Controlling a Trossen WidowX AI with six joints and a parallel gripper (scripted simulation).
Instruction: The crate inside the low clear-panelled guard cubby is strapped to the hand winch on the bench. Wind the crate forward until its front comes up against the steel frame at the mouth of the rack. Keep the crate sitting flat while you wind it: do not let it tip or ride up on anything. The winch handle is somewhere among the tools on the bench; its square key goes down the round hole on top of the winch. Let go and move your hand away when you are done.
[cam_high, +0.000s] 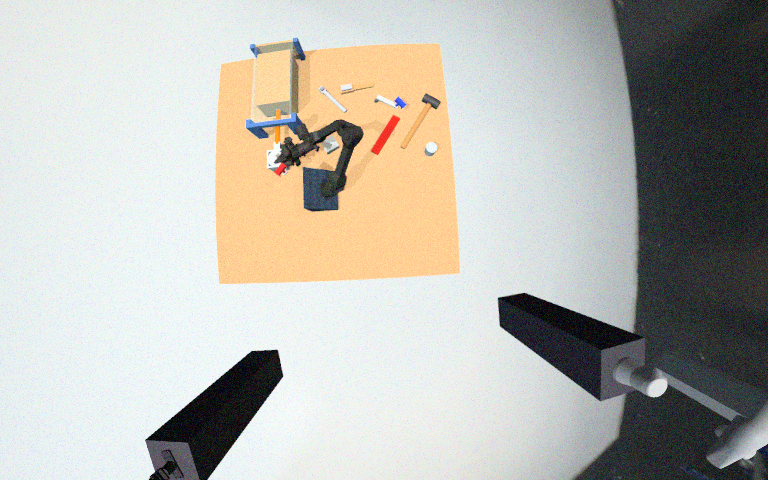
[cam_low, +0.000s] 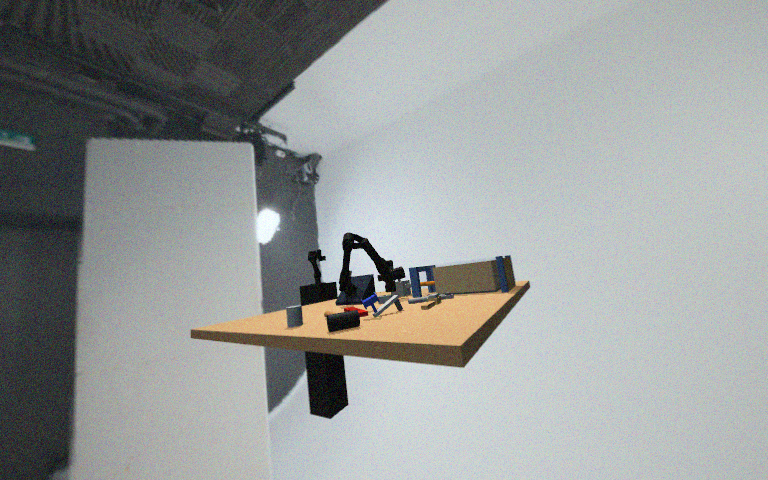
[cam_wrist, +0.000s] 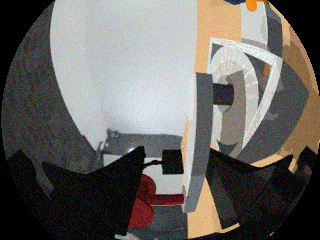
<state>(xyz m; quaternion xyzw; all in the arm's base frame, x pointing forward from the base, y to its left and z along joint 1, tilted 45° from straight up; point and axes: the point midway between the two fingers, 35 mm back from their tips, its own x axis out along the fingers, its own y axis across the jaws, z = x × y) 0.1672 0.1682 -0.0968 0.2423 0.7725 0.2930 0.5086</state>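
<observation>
The winch handle is 20 mm to the right of my gripper tip, 10 mm below it and 10 mm behind it. Also, from my gripper tip: winch 100 mm below, 30 mm ahead, 10 mm to the left; then red knob 40 mm behind, 30 mm to the right, 20 mm above; then blue steel frame 210 mm ahead, 20 mm below, 10 mm to the left.
</observation>
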